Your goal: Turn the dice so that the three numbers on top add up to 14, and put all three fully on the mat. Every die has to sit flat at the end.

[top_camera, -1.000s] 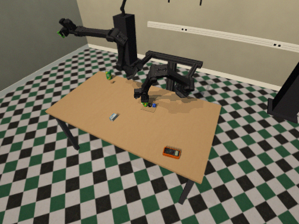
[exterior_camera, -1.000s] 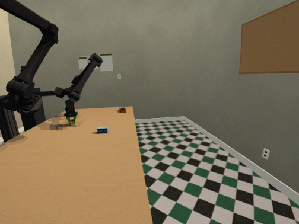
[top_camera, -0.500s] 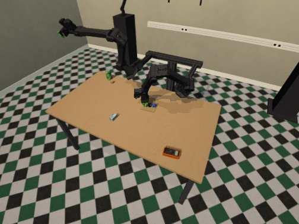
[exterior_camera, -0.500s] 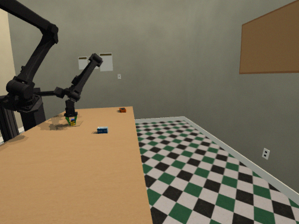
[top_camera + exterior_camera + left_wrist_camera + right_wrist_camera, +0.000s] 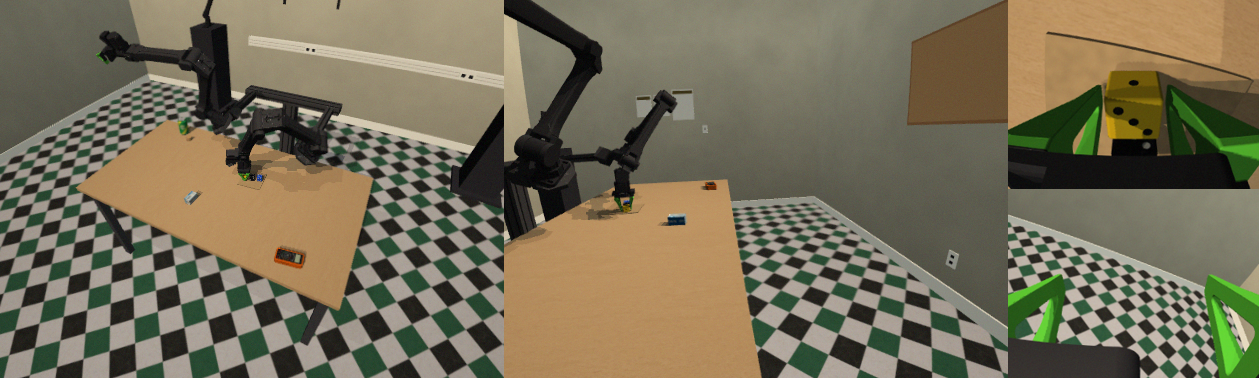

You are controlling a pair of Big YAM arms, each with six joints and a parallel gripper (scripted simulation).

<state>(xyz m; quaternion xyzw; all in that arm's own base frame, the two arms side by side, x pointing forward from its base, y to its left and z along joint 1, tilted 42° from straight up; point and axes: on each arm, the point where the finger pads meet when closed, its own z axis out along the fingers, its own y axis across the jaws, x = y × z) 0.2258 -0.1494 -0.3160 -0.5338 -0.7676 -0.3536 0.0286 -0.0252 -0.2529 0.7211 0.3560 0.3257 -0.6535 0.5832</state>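
My left gripper is now right at the yellow die. Also, from my left hand: blue die (30 mm behind, 80 mm to the left); then black die (20 mm behind, 40 mm to the left); then tan mat (20 mm behind, 40 mm to the left, 10 mm below).
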